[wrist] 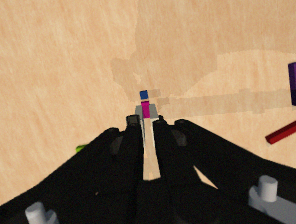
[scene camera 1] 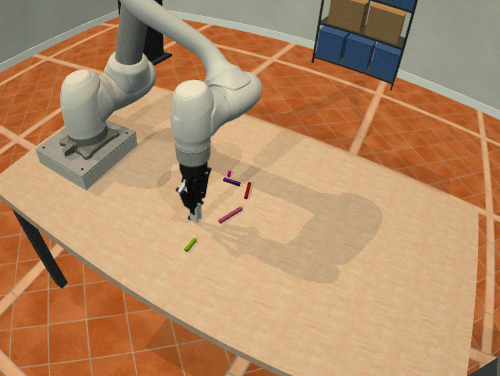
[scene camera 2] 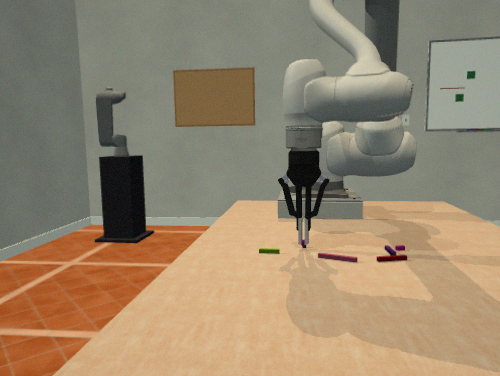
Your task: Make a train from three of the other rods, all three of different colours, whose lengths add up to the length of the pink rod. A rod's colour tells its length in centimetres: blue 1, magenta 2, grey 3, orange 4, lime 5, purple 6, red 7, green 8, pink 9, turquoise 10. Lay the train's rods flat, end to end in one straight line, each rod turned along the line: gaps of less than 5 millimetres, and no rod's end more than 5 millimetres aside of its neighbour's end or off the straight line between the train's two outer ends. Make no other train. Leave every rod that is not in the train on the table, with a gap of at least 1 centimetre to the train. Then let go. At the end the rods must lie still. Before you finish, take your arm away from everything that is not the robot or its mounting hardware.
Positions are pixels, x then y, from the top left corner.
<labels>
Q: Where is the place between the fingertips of my gripper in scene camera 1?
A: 196,218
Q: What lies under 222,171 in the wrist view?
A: My gripper.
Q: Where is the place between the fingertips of my gripper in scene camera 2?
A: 303,243
</labels>
